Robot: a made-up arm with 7 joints.
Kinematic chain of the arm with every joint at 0, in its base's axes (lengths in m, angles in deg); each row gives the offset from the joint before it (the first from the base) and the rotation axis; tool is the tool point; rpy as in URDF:
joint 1: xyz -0.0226 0.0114 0.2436 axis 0 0.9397 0.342
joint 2: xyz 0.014 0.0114 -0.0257 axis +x
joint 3: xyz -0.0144 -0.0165 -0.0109 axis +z
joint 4: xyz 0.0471 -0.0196 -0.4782 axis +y
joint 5: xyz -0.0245 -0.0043 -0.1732 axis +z
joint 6: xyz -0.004 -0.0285 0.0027 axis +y
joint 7: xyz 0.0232 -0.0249 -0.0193 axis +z
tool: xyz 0.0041 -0.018 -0.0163 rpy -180 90 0
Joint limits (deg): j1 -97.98..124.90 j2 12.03..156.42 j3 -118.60..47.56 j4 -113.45..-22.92 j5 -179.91..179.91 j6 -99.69..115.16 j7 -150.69..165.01
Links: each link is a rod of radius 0.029 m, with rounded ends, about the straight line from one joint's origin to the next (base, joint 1, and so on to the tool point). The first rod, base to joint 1, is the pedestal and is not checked.
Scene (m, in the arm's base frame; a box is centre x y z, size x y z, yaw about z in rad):
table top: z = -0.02
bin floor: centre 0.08 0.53 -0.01 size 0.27 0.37 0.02 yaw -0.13
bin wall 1: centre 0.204 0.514 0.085 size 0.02 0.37 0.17 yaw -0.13
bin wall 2: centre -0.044 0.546 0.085 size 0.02 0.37 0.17 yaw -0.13
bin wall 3: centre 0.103 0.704 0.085 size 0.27 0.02 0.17 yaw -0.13
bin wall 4: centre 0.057 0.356 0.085 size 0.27 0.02 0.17 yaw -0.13
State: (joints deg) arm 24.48 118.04 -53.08 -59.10 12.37 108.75 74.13
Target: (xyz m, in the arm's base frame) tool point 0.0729 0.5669 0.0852
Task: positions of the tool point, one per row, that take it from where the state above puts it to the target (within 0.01 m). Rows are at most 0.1 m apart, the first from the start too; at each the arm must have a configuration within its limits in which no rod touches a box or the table.
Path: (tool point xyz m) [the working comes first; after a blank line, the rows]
Joints at the target: 7.27 104.67 -39.52 -101.42 25.46 101.38 73.56
Straight joint move there: touches bin wall 2.

1: -0.0121 0.6719 0.2848
2: 0.0322 0.6357 0.2586
3: 0.0754 0.5890 0.2498
4: 0.0859 0.5834 0.1656
5: 0.0729 0.5669 0.0852

